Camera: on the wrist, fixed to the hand. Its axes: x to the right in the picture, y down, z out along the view.
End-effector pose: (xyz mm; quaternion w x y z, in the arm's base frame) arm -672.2 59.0 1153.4 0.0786 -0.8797 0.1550 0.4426
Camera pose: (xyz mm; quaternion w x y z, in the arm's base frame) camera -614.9 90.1 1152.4 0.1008 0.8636 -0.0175 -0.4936
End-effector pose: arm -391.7 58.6 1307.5 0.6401 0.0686 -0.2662 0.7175
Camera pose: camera -341.4 100.0 1304.6 0.6541 -0.0430 -0.4407 0.6133
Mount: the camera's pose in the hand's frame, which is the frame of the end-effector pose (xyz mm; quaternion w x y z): 26.6 -48.8 -34.1 0.9730 -0.2253 -0.0350 -0.0351
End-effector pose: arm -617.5 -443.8 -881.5 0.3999 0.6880 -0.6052 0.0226
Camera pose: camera -553.4 -448.3 -870.2 0.5237 0.6014 -0.5838 -0.1525
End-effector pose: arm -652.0 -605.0 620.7 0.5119 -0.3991 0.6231 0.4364
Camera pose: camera -620.0 -653.5 591.1 0.4453 -0.5103 0.4760 0.5610
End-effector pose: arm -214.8 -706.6 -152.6 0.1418 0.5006 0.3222 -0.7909
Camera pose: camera -229.8 -645.1 -168.1 0.2343 0.4161 0.5043 -0.7195
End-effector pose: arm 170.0 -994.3 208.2 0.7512 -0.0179 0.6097 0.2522
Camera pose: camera 162.1 -1038.8 161.2 0.7571 -0.1992 0.5095 0.3570
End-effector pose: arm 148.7 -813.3 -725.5 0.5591 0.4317 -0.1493 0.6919
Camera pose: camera 178.0 -756.5 -738.5 0.6604 0.3235 -0.3056 0.6049
